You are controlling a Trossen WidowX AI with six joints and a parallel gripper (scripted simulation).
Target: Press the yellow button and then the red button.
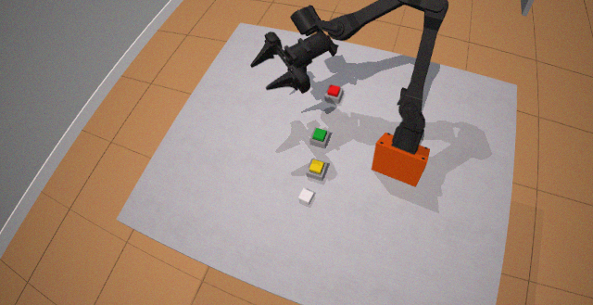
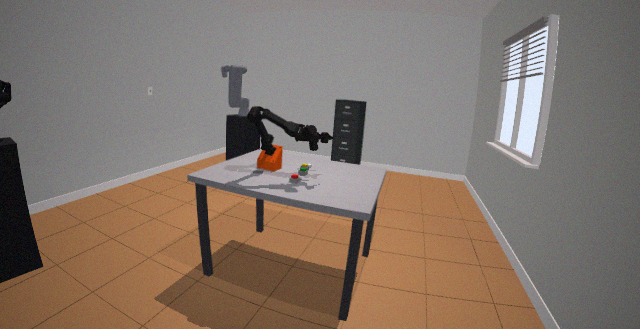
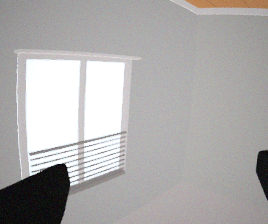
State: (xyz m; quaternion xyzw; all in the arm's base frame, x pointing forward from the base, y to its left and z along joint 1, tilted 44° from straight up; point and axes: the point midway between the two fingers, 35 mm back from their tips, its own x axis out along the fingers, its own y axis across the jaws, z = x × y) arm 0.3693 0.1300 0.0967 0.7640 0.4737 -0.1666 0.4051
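The yellow button is 22 cm below my gripper tip, 19 cm behind it and 6 cm to the left of it. From my gripper tip the other things lie so: green button: 22 cm below, 15 cm behind, 4 cm to the right; white block: 24 cm below, 20 cm behind, 15 cm to the left; red button: 22 cm below, 20 cm to the right, 11 cm behind.
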